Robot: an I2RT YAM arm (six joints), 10 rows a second.
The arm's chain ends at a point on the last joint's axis. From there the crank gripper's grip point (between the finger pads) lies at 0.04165 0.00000 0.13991 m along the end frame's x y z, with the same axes.
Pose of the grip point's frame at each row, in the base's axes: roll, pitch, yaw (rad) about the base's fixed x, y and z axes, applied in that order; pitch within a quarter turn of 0, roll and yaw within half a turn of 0; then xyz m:
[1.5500 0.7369 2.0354 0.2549 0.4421 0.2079]
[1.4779 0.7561 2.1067 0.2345 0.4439 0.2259]
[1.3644 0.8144 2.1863 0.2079 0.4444 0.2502]
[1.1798 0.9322 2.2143 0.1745 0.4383 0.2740]
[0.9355 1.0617 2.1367 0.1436 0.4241 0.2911]
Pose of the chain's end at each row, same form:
[1.5500 0.7369 2.0354 0.1445 0.3501 0.2337]
[1.4779 0.7561 2.1067 0.1347 0.3391 0.2450]
[1.3644 0.8144 2.1863 0.1246 0.3250 0.2608]
[1.1798 0.9322 2.2143 0.1116 0.3066 0.2757]
[0.9355 1.0617 2.1367 0.0983 0.2854 0.2870]

